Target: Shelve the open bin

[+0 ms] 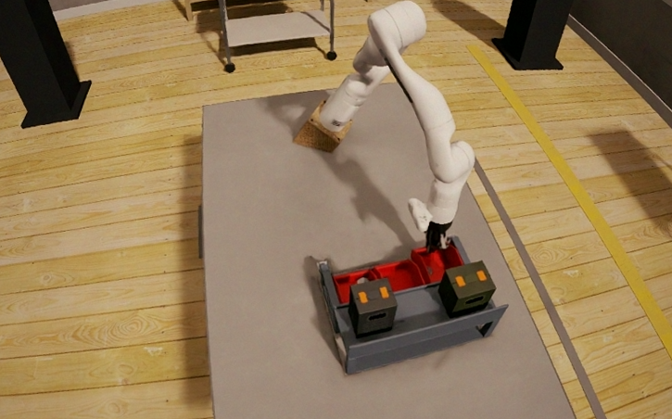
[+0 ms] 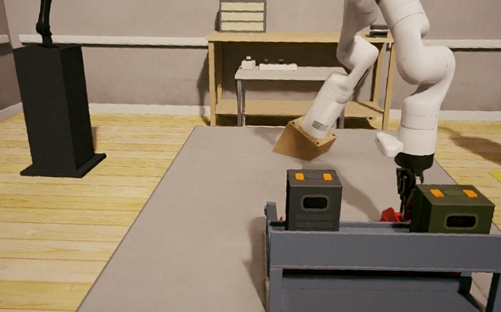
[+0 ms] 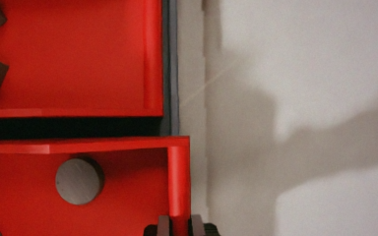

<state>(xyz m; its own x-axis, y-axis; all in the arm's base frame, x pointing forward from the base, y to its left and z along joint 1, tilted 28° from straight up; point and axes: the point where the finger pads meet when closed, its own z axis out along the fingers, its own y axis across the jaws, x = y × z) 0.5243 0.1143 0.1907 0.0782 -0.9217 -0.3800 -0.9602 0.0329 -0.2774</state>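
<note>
Now: the grey round part 6 cm ahead of my hand, 4 cm below it and 2 cm to the right of it. The rest, counted from my hand: dark grey box 21 cm to the right, 21 cm ahead, 9 cm above; green box 19 cm ahead, 8 cm above, 2 cm to the left; grey shelf 13 cm ahead, 10 cm to the right.
</note>
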